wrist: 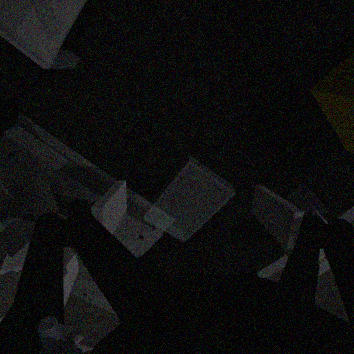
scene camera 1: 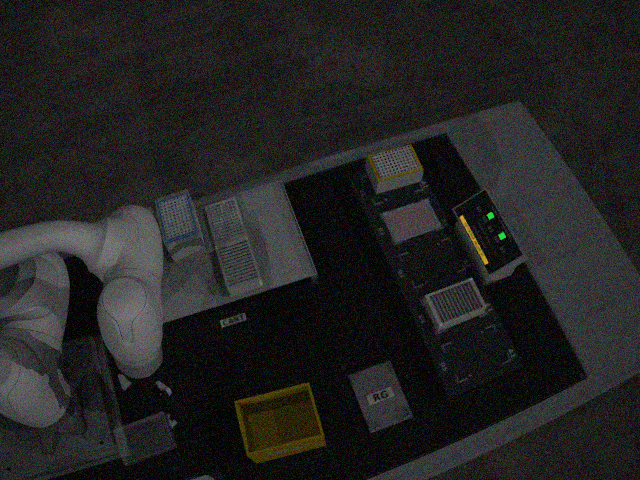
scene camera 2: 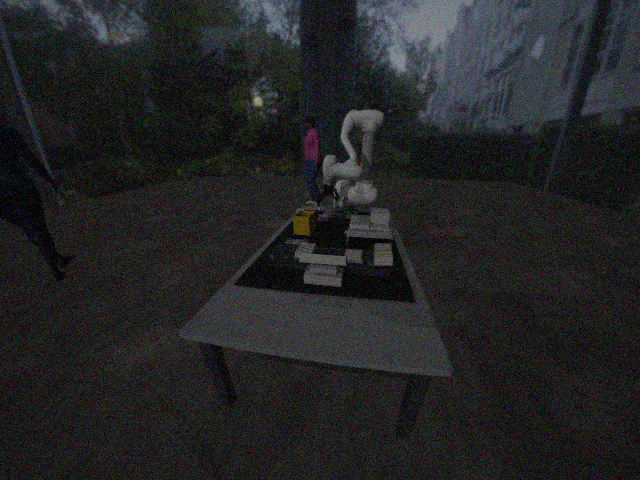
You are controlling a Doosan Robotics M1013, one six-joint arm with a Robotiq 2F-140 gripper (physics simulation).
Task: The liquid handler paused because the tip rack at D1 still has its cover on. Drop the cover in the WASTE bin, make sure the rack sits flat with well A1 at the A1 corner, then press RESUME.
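Pixels of known places: gripper, between the fingertips: (wrist: pixel 190 196) (scene camera 1: pixel 151 403) (scene camera 2: pixel 326 208); arm's base, origin of its link: (scene camera 1: pixel 51 401) (scene camera 2: pixel 342 209).
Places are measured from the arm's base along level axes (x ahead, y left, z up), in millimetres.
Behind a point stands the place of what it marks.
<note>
A clear grey box-like piece, perhaps the cover (scene camera 1: pixel 147 439) {y -123, x 238, z -7 mm} (wrist: pixel 195 200) {y -118, x 247, z -7 mm}, lies beside the arm's base plate at the lower left of scene camera 1. My gripper (scene camera 1: pixel 147 409) {y -63, x 282, z 79 mm} (wrist: pixel 190 196) {y -63, x 282, z 79 mm} is open and empty, with its fingers spread above this piece; its dark body barely shows. The yellow bin (scene camera 1: pixel 286 450) {y -208, x 550, z 52 mm} (scene camera 2: pixel 305 224) {y -112, x 627, z 49 mm} (wrist: pixel 335 105) {y -114, x 467, z 10 mm} stands to the right of it. On the dark deck are an orange-rimmed rack (scene camera 1: pixel 395 167) {y 408, x 943, z 88 mm} and a white slotted rack (scene camera 1: pixel 455 303) {y 36, x 989, z 45 mm}; slot labels and well A1 are unreadable. The control box (scene camera 1: pixel 488 237) {y 164, x 1108, z 86 mm} shows two green buttons and a yellow bar; its lettering is unreadable.
A pale raised shelf (scene camera 1: pixel 284 248) {y 274, x 632, z 28 mm} carries a blue-rimmed rack (scene camera 1: pixel 178 217) {y 354, x 399, z 131 mm} and white racks (scene camera 1: pixel 232 245) {y 295, x 510, z 55 mm}. A grey RG pad (scene camera 1: pixel 390 410) {y -156, x 790, z -24 mm} lies right of the bin. A pink plate (scene camera 1: pixel 412 221) {y 276, x 954, z 35 mm} sits on the deck. A person in pink (scene camera 2: pixel 311 144) stands behind the table.
</note>
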